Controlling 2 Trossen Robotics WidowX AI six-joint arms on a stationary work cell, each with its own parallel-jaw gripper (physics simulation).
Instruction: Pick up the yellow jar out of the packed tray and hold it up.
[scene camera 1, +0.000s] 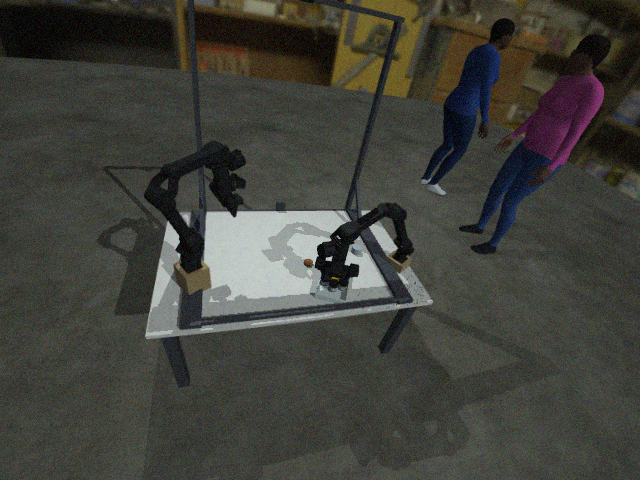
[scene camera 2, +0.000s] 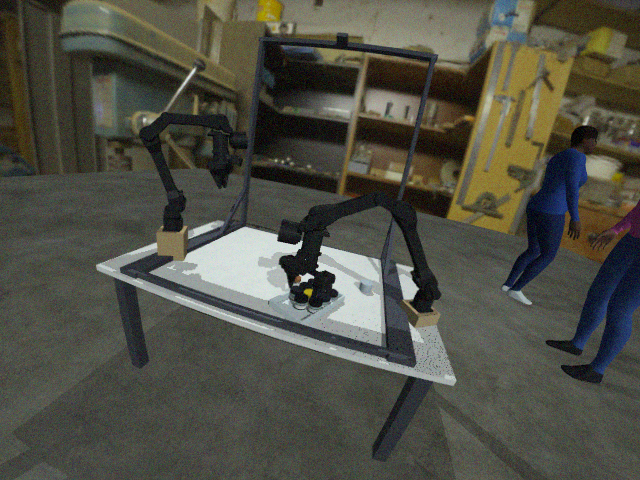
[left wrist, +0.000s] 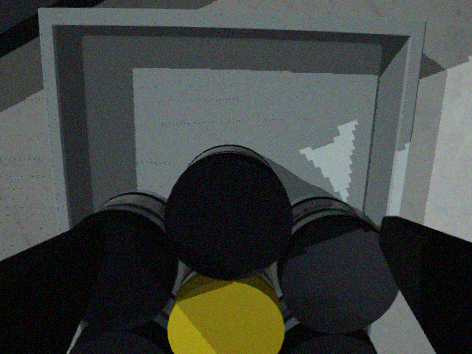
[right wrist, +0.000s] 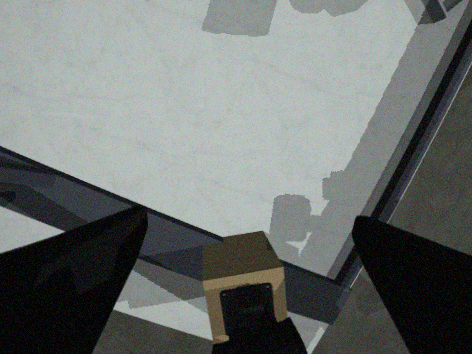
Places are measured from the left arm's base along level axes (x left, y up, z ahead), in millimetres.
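Pixels of known places: left gripper, between the fingertips: (scene camera 1: 333, 281) (scene camera 2: 300, 294) (left wrist: 244, 232); right gripper, between the fingertips: (scene camera 1: 229, 211) (scene camera 2: 222, 188) (right wrist: 252, 221); left arm's base, origin of its link: (scene camera 1: 399, 257) (scene camera 2: 420, 307); right arm's base, origin of its link: (scene camera 1: 191, 265) (scene camera 2: 172, 229) (right wrist: 248, 308).
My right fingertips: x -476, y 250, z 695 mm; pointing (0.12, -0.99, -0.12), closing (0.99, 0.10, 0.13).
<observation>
Ahead of a thing's pixels: the offset from my right fingertips to its top centre. Level surfaces: height alone.
The yellow jar {dy -250, dx +361, dz -316 mm} (scene camera 1: 334, 278) (scene camera 2: 308, 292) (left wrist: 227, 320) stands upright in the grey tray {dy -270, dx +361, dz -316 mm} (scene camera 1: 321, 296) (scene camera 2: 279, 305) (left wrist: 225, 19), closely surrounded by black-lidded jars. In the left wrist view, its yellow lid is at the bottom centre, partly cut off by the frame. My left gripper (scene camera 1: 336, 274) (scene camera 2: 309, 283) (left wrist: 244, 232) is open and empty, low over the tray, with its fingers on either side of the jar group. Whether its fingers touch any jar is hidden. My right gripper (scene camera 1: 234, 211) (scene camera 2: 222, 183) (right wrist: 252, 221) is open and empty, high above the table at the picture's left.
Black-lidded jars {dy -250, dx +386, dz -279 mm} (left wrist: 227, 215) press around the yellow one. A small orange object {dy -284, dx +199, dz -304 mm} (scene camera 1: 308, 262) (scene camera 2: 297, 279) lies on the table {dy -296 mm} (scene camera 1: 242, 258) beyond the tray. A pale blue-grey cylinder {dy -261, dx +282, dz -577 mm} (scene camera 1: 357, 250) (scene camera 2: 366, 286) stands right of it. Dark frame posts (scene camera 1: 368, 129) (scene camera 2: 416, 134) rise from the table.
</observation>
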